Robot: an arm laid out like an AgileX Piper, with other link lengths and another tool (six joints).
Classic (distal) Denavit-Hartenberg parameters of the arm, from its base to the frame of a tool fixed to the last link. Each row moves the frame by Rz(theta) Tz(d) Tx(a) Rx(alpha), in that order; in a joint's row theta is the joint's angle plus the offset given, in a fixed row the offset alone. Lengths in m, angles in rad.
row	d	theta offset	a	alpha
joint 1	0.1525	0	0	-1.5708
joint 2	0	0.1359	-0.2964	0
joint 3	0	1.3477	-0.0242	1.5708
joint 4	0.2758	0	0	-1.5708
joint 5	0	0	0	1.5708
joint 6	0.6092	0.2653	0.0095	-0.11
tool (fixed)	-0.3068	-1.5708	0	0
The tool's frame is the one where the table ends.
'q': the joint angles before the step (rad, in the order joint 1, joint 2, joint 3, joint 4, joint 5, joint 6). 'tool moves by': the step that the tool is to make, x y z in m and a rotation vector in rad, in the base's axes. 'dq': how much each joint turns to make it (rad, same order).
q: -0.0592, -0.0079, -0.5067, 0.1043, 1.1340, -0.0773
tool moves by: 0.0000, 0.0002, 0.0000, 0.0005, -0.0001, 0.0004
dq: -0.0002, -0.0001, 0.0000, 0.0008, 0.0001, -0.0002
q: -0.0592, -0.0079, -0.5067, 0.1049, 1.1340, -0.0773
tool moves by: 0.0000, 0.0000, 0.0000, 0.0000, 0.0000, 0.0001
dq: 0.0003, 0.0000, 0.0000, -0.0002, 0.0000, 0.0002
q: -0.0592, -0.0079, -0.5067, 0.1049, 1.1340, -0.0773
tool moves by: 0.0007, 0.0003, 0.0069, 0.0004, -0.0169, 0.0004
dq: -0.0001, 0.0001, -0.0121, 0.0014, -0.0048, -0.0001
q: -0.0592, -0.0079, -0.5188, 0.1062, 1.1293, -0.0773
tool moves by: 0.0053, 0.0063, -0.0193, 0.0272, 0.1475, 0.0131
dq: -0.0003, 0.1634, -0.0279, 0.0228, 0.0135, -0.0003
